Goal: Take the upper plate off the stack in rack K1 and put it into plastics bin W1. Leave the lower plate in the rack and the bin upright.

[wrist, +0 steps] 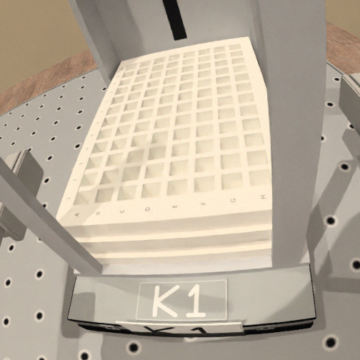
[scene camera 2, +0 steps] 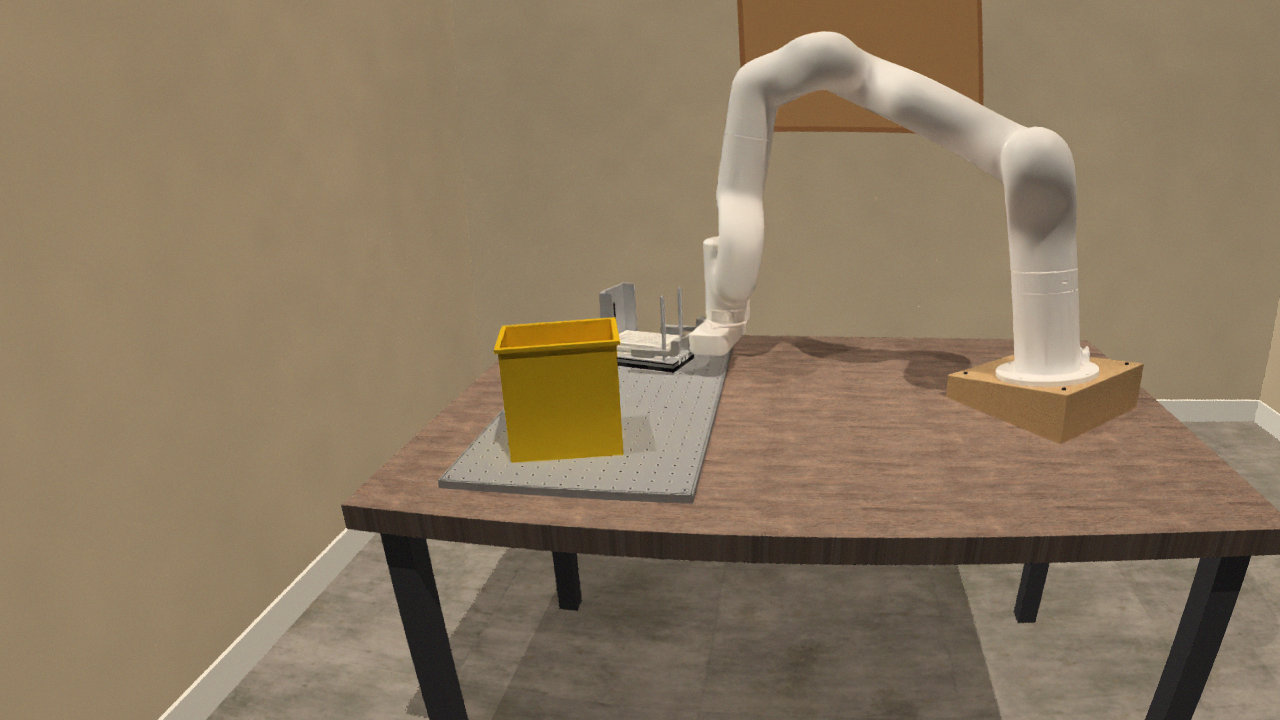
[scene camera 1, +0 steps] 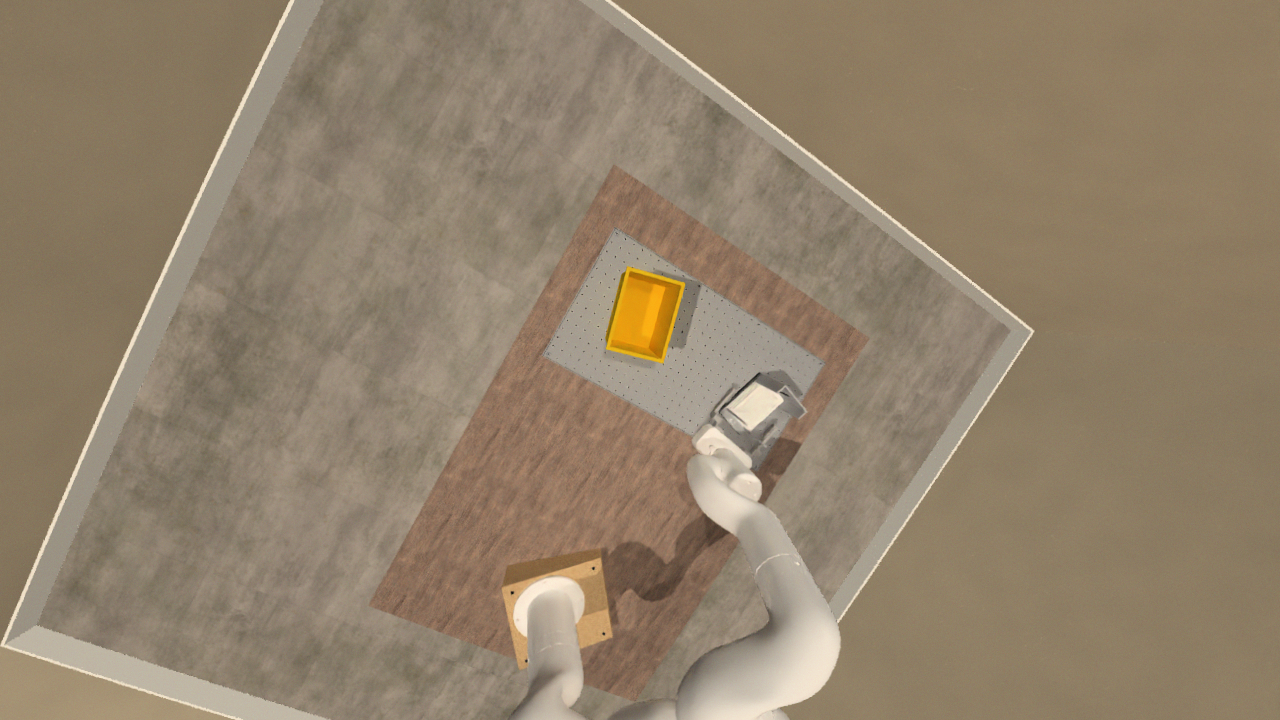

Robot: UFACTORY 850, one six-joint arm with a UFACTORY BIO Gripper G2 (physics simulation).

Observation:
In view: the gripper (scene camera 1: 755, 407), a white plate (scene camera 1: 759, 402), a yellow plastics bin W1 (scene camera 2: 560, 384) and a white plate (wrist: 261, 247).
The yellow plastics bin W1 is seen too in scene camera 1 (scene camera 1: 646, 305). The gripper is seen too in the wrist view (wrist: 178, 120). The wrist view misses the yellow plastics bin W1: it is out of frame.

